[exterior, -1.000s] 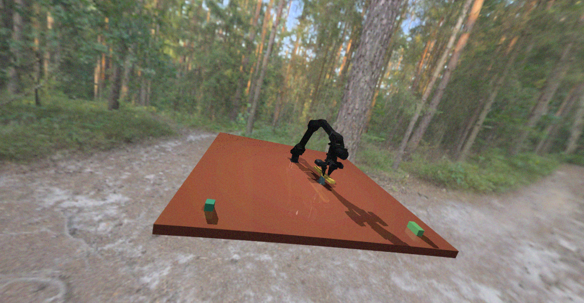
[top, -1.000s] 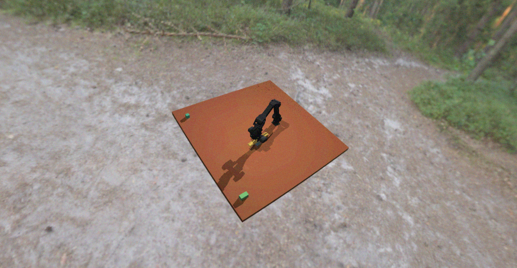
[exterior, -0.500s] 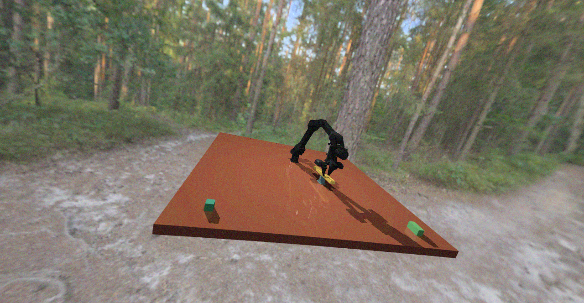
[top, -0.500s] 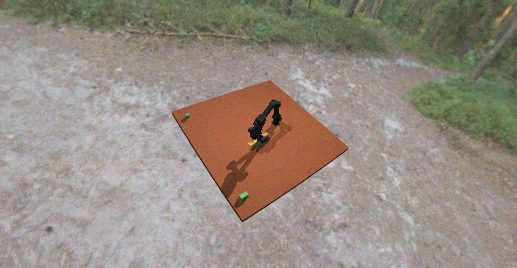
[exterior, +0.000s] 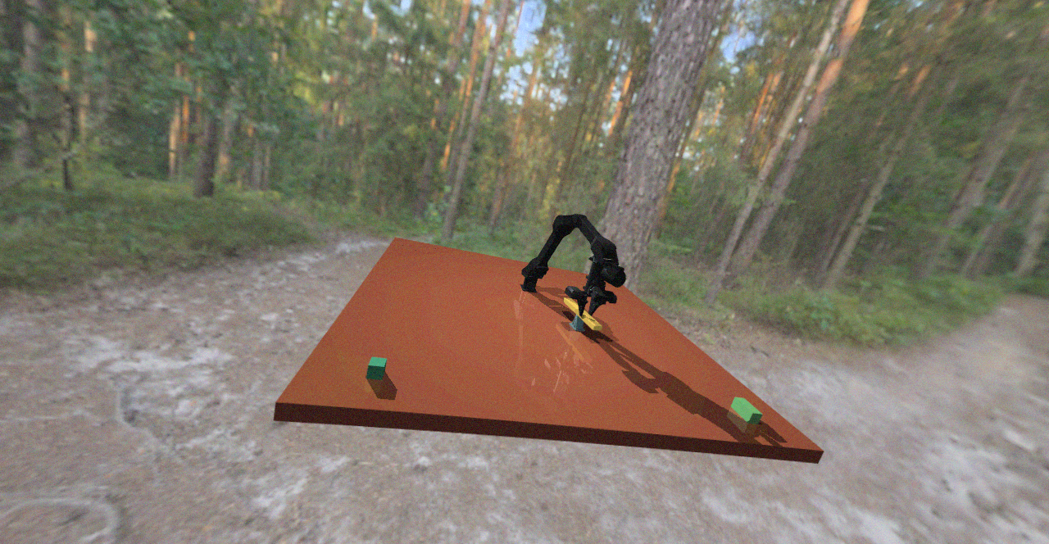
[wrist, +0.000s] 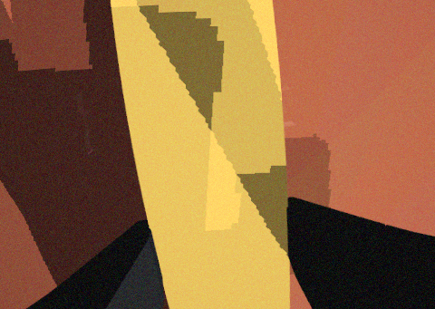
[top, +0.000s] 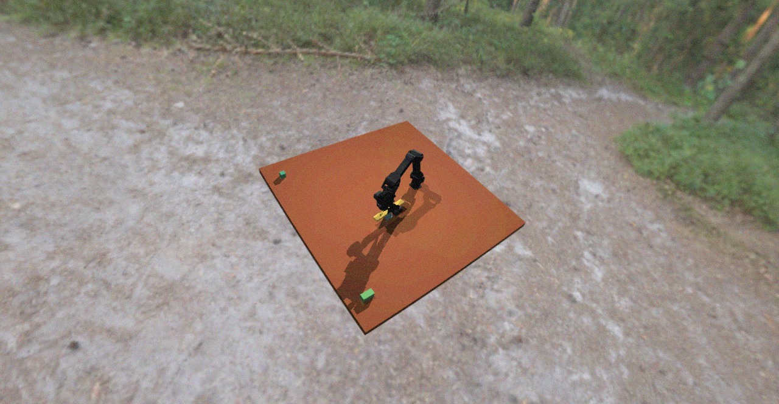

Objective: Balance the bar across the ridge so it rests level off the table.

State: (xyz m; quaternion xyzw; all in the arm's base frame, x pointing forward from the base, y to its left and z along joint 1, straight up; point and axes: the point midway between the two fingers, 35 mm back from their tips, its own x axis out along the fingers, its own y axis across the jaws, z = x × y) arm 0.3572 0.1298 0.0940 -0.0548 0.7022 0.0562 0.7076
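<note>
Right now the yellow bar is 30 mm behind my gripper tip. From my gripper tip the other things lie so: green block: 380 mm ahead, 370 mm to the left, 40 mm below; then green cube: 630 mm to the right, 380 mm ahead, 40 mm below.
</note>
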